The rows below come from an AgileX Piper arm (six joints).
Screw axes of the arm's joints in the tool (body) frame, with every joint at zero. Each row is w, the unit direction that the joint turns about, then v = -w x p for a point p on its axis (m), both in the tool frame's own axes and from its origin. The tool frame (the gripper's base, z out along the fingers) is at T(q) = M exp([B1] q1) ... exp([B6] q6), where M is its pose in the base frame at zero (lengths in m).
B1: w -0.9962 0 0.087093 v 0 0.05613 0
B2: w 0 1 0 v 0.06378 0 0.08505
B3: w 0 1 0 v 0.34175 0 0.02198
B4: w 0 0 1 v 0 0 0
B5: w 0 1 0 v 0.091 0 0
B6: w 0 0 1 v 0 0 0
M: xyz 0.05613 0 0.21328 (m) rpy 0 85.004 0 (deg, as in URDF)
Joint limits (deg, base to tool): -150..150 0..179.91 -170..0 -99.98..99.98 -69.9..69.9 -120..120
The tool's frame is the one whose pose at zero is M.
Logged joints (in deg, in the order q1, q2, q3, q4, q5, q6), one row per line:
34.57, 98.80, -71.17, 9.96, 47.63, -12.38
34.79, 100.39, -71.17, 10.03, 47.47, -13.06
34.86, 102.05, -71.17, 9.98, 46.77, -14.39
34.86, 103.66, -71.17, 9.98, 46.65, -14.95
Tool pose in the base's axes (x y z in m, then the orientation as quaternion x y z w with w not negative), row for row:
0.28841, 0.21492, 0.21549, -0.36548, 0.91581, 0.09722, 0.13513
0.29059, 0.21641, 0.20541, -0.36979, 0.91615, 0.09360, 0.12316
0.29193, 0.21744, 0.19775, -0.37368, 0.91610, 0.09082, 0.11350
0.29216, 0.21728, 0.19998, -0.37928, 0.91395, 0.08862, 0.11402
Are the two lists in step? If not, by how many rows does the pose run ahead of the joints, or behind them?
The pose runs 2 rows ahead of the joints: the pose in row i belongs to the joints in row i + 2.
